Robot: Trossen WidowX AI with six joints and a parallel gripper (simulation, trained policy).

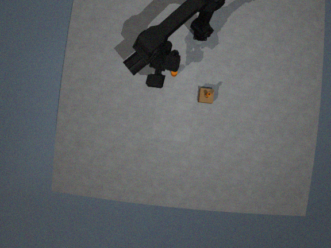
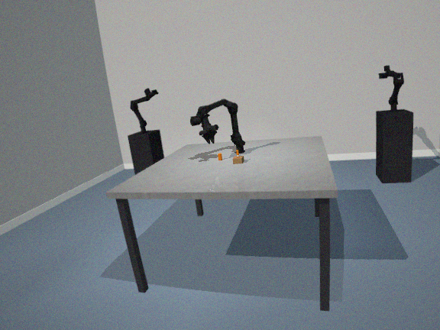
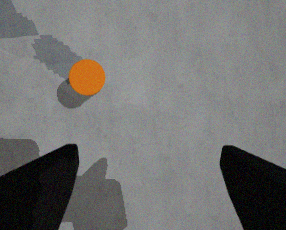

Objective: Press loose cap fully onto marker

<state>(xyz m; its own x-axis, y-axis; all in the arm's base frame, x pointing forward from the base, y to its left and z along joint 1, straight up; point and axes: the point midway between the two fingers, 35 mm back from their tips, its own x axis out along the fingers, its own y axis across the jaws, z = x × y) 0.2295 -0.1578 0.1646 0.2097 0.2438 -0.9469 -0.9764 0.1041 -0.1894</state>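
The orange cap lies 11 cm below my gripper tip, 4 cm to the left of it and 3 cm behind it. Also, from my gripper tip: tan holder block 20 cm to the left, 11 cm below, 6 cm ahead; then orange marker 20 cm to the left, 6 cm ahead, 5 cm below.
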